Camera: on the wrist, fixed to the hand. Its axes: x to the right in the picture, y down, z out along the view.
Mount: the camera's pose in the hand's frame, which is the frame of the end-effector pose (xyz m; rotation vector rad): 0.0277 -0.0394 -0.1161 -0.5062 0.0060 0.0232
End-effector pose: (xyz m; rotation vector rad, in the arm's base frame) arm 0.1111 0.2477 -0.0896 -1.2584 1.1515 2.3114
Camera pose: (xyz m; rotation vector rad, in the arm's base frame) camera 0.1849 0.1826 -0.1678 -1.4092 0.5937 2.7197
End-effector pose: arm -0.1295 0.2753 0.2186 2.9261 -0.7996 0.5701
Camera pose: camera -0.1266 0.3132 0.3384 2.4535 -0.8324 0.3166
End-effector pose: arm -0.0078 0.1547 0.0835 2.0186 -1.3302 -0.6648
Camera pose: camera 0.1078 0.1666 0.1315 1.5913 -1.0476 -0.8817
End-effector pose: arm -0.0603 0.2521 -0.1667 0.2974 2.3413 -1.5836
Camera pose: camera -0.1143 0.3454 -0.1020 0.2092 2.6243 -0.9280
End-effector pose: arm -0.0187 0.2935 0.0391 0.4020 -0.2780 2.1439
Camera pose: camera -0.0220 0.3764 -0.0553 0.0983 -0.8013 2.0049
